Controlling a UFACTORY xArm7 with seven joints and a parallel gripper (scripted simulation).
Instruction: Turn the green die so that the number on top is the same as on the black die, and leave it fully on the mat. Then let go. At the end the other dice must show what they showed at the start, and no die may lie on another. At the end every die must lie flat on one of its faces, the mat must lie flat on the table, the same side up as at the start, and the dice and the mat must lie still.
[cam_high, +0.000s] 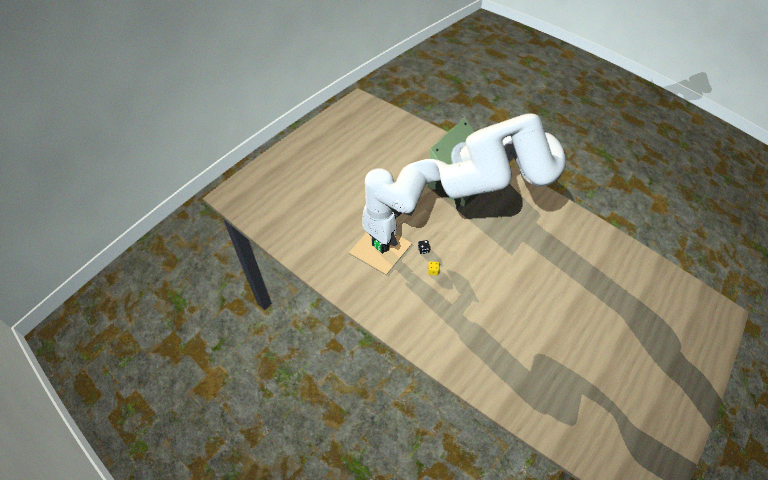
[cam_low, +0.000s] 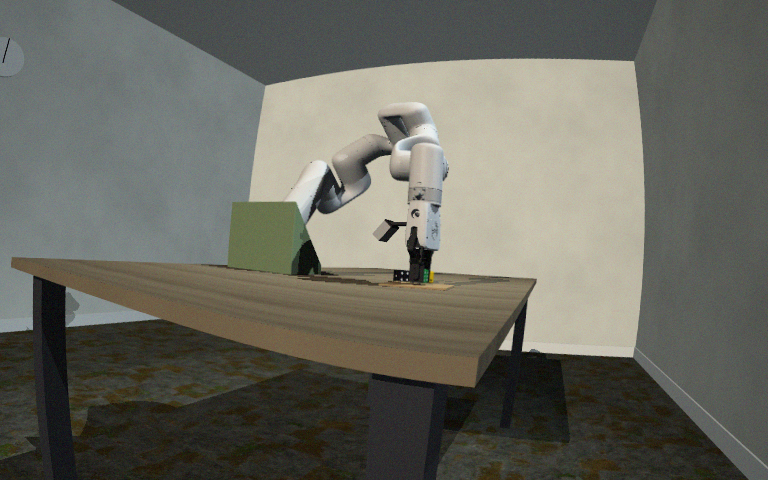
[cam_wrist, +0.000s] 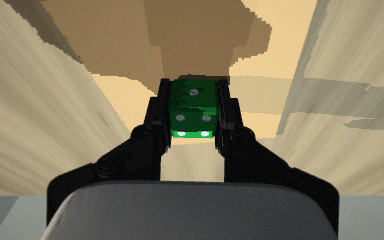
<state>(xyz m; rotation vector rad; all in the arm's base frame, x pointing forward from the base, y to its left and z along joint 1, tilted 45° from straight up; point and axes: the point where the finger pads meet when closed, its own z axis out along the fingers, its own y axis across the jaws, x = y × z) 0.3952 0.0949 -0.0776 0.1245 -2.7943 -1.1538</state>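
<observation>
Now: hand 10 mm above the green die. From my hand the other things lie so: black die (100 mm to the left, 90 mm behind, 10 mm below); then yellow die (170 mm to the left, 50 mm behind, 10 mm below); then tan mat (30 mm below).
</observation>
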